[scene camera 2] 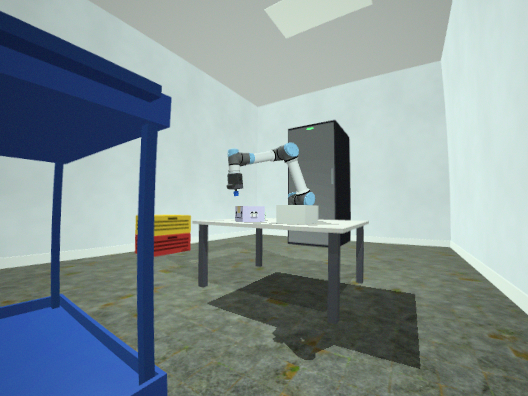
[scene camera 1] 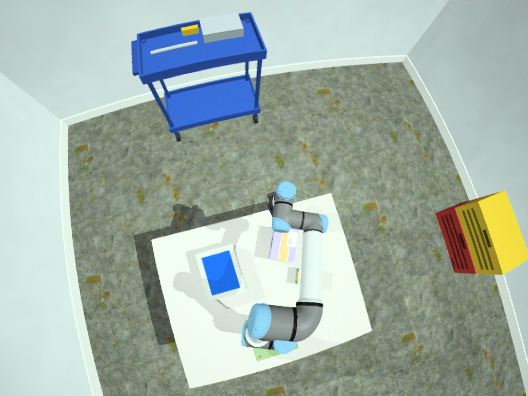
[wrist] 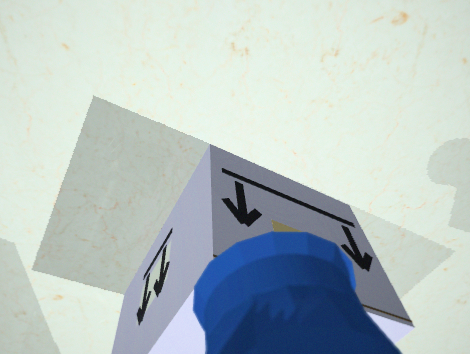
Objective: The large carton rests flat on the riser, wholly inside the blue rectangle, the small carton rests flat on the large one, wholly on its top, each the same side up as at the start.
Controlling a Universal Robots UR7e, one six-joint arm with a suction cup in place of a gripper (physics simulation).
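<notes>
The large carton (scene camera 1: 284, 249) (scene camera 2: 253, 214) (wrist: 187, 250), lilac with a tan stripe and black arrows on its sides, stands on the white table beside the riser. The small carton (scene camera 1: 298, 276), with green and yellow marks, is partly hidden under the arm in scene camera 1. The white riser (scene camera 1: 242, 276) (scene camera 2: 297, 214) stands on the table, with the blue rectangle (scene camera 1: 221, 273) bare on its top. My gripper's blue suction cup (scene camera 2: 236, 193) (wrist: 275, 250) hangs above the large carton with a gap below it, open and holding nothing. In scene camera 1 the cup is hidden.
The table (scene camera 1: 200, 360) (scene camera 2: 345, 225) carries the arm base, on a green plate (scene camera 1: 265, 354). A blue cart (scene camera 1: 200, 69) (scene camera 2: 147, 250) stands apart from it. Yellow (scene camera 1: 505, 235) (scene camera 2: 165, 224) and red (scene camera 1: 452, 245) (scene camera 2: 165, 244) crates and a dark cabinet (scene camera 2: 311, 170) stand on the floor.
</notes>
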